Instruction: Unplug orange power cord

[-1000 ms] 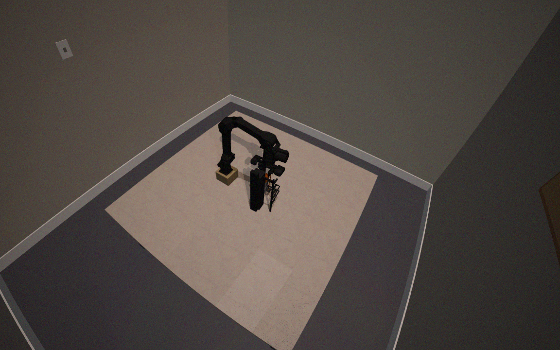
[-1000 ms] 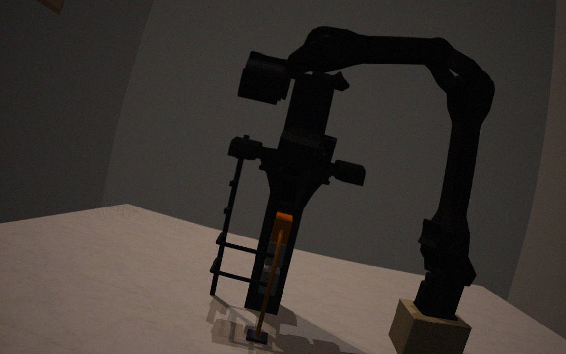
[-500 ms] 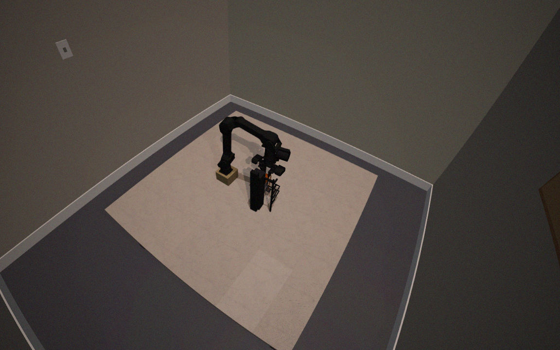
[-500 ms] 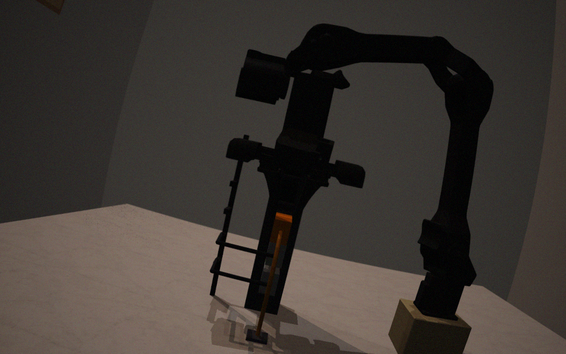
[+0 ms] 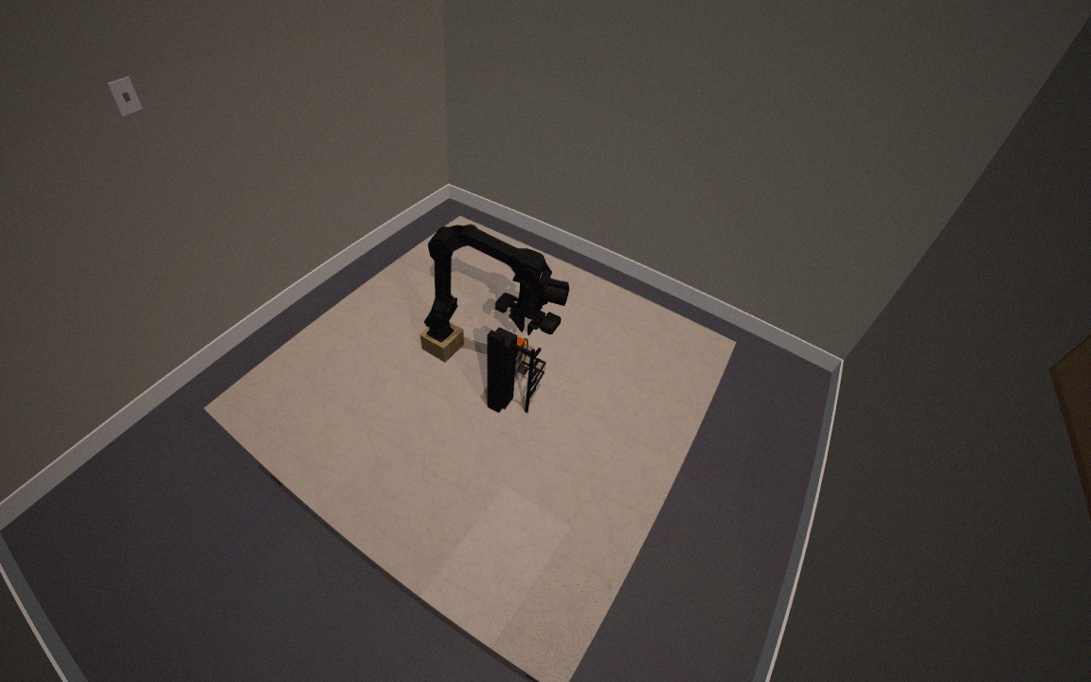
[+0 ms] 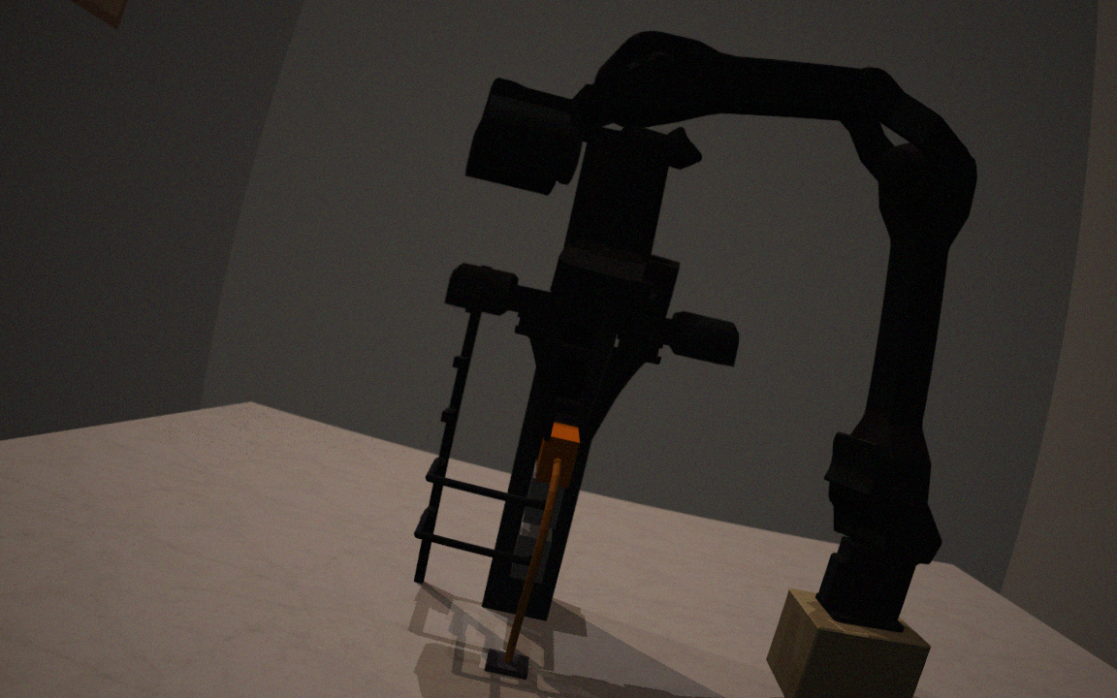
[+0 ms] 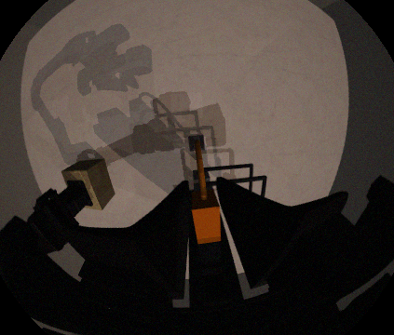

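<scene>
The orange plug is 70 mm to the right of my gripper tip and 10 mm ahead of it. The rest, counted from my gripper tip: dark block (170 mm below).
</scene>
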